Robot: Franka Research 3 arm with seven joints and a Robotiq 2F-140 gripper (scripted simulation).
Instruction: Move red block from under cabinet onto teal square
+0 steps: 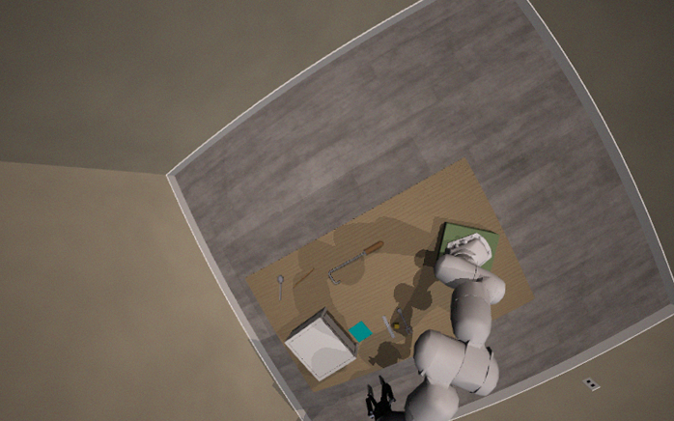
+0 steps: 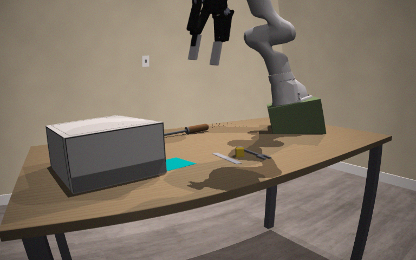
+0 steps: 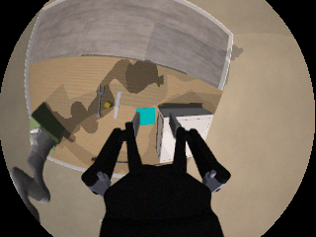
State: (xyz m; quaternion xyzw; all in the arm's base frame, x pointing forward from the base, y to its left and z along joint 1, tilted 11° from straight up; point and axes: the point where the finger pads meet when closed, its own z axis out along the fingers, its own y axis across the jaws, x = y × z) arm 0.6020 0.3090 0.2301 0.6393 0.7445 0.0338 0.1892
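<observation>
The hooked tool is 49 cm to the right of my hand, 30 cm below it and 17 cm behind it. The rest, counted from my hand: teal square (31 cm below, 14 cm to the right, 4 cm ahead); yellow cube (30 cm below, 17 cm behind, 8 cm to the right); flat metal strip (31 cm below, 12 cm behind, 9 cm to the right).
</observation>
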